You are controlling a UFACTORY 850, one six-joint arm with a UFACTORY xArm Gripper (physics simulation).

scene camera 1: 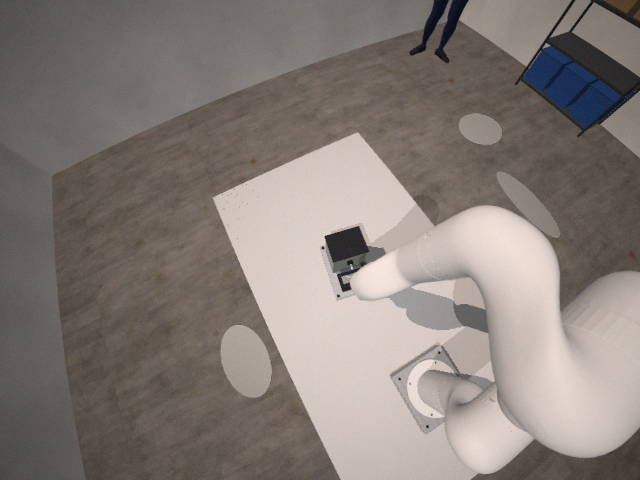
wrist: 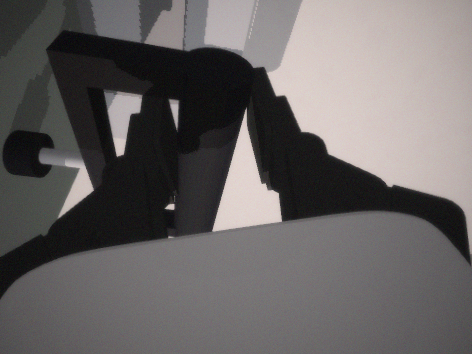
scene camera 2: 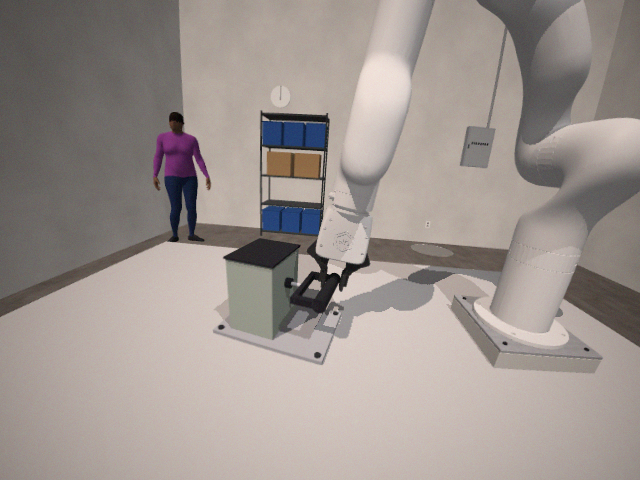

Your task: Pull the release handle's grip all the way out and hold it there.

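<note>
The release handle's housing (scene camera 1: 346, 243) (scene camera 2: 249, 302) is a pale green box with a black top. Its black grip (scene camera 2: 325, 296) (wrist: 202, 180), a rectangular frame with a thick round outer bar, stands out from the housing's side. A short stretch of light shaft (scene camera 2: 296, 284) (wrist: 60, 157) shows between the black collar and the frame. My gripper (scene camera 2: 333, 283) (wrist: 208, 102) is partly open around the outer bar, one finger inside the frame and one outside. Light gaps show beside the bar, so I see no firm clamping. In scene camera 1 the arm hides the fingers.
The housing stands on a grey base plate (scene camera 2: 289, 351) with black bolts. My arm's base plate (scene camera 1: 400, 379) (scene camera 2: 542, 361) is on the same white table (scene camera 1: 289, 206) (scene camera 2: 155, 403). A person (scene camera 2: 178, 160) and a shelf rack (scene camera 2: 261, 180) stand beyond the table.
</note>
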